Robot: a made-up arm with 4 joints. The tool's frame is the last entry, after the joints. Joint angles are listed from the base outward. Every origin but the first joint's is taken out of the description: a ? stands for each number. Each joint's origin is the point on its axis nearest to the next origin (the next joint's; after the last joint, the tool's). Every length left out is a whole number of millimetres.
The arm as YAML. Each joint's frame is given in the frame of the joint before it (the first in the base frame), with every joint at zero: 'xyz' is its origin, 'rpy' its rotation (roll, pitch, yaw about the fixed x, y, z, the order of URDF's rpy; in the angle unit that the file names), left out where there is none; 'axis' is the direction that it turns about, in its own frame. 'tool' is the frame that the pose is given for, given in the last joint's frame.
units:
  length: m
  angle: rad
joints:
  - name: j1
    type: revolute
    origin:
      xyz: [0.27, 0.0, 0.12]
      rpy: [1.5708, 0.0, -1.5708]
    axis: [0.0, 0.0, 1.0]
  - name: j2
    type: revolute
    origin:
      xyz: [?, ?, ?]
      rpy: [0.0, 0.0, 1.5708]
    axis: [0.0, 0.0, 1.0]
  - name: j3
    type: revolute
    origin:
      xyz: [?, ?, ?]
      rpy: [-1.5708, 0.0, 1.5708]
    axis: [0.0, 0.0, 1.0]
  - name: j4
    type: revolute
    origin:
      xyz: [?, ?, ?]
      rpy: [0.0, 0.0, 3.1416]
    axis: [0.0, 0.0, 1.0]
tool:
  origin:
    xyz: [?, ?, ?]
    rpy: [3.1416, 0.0, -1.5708]
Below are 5 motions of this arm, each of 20 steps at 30 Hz.
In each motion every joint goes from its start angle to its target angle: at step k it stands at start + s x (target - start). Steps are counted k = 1, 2, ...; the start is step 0. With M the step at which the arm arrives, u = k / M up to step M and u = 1 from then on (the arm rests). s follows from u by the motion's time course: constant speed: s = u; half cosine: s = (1 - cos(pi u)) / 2; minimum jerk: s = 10 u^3 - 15 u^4 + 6 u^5.
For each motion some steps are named. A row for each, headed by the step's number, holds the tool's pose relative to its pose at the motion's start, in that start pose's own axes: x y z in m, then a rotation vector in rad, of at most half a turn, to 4 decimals.
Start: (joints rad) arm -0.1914 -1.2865 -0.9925 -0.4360
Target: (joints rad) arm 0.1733 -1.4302 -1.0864 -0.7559
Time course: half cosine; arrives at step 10
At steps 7, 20:
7: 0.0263 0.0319 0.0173 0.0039 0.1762 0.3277
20: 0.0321 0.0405 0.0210 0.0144 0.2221 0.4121

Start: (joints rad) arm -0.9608 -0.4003 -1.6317 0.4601
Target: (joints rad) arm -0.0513 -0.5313 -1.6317 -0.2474
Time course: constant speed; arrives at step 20
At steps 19, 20:
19: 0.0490 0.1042 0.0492 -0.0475 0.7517 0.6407
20: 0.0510 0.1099 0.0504 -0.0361 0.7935 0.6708

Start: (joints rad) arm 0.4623 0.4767 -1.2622 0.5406
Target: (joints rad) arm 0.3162 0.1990 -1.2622 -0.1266
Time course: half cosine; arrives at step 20
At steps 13, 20:
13: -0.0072 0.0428 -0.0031 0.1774 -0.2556 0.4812
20: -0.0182 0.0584 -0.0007 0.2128 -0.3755 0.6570

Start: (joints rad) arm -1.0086 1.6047 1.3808 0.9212
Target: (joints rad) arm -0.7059 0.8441 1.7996 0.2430
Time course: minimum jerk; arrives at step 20
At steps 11, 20:
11: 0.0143 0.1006 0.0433 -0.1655 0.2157 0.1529
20: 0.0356 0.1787 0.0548 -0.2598 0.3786 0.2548

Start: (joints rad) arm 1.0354 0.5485 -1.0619 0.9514
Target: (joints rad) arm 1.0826 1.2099 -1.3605 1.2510
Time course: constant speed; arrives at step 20
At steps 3, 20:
3: 0.0080 0.0047 0.0105 -0.1056 0.0117 -0.0001
20: 0.0620 0.0602 0.0610 -0.7043 0.0778 -0.0010

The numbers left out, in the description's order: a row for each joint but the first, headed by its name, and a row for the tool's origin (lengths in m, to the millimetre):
j2: 0.04 -0.1 0.0
j3: 0.12 0.1 0.0
j4: 0.06 -0.22 0.0
tool: 0.05 -0.12 0.0

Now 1 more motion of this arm.
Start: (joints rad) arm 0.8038 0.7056 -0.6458 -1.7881
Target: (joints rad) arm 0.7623 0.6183 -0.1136 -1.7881
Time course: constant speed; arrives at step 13
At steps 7, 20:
7: 0.0295 -0.0651 0.0148 -0.0459 -0.0523 -0.2865
20: 0.0371 -0.1255 0.0345 -0.0733 -0.1078 -0.5315

